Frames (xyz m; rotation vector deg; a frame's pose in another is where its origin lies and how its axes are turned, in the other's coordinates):
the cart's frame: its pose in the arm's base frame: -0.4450 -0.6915 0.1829 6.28 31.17 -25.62
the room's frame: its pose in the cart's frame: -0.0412 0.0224 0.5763 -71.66 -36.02 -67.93
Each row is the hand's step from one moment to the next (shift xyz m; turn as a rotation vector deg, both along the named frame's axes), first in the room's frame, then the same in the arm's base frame.
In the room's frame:
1: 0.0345 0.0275 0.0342 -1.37 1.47 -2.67
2: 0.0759 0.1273 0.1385 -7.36 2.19 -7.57
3: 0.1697 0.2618 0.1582 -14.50 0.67 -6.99
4: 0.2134 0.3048 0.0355 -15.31 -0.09 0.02
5: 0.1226 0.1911 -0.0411 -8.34 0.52 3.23
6: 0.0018 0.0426 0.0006 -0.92 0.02 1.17
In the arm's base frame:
1: 0.0553 -0.0074 0.0016 -1.92 -1.57 -2.24
2: 0.1980 0.0033 -0.0441 -8.20 -1.59 -6.82
3: 0.3245 -0.0901 -0.0946 -12.26 3.75 -9.76
4: 0.2807 -0.2185 -0.1148 -8.07 9.43 -8.97
5: 0.1252 -0.1744 -0.0846 -1.84 7.17 -5.04
6: 0.0214 -0.0164 -0.0330 0.36 1.37 -0.45

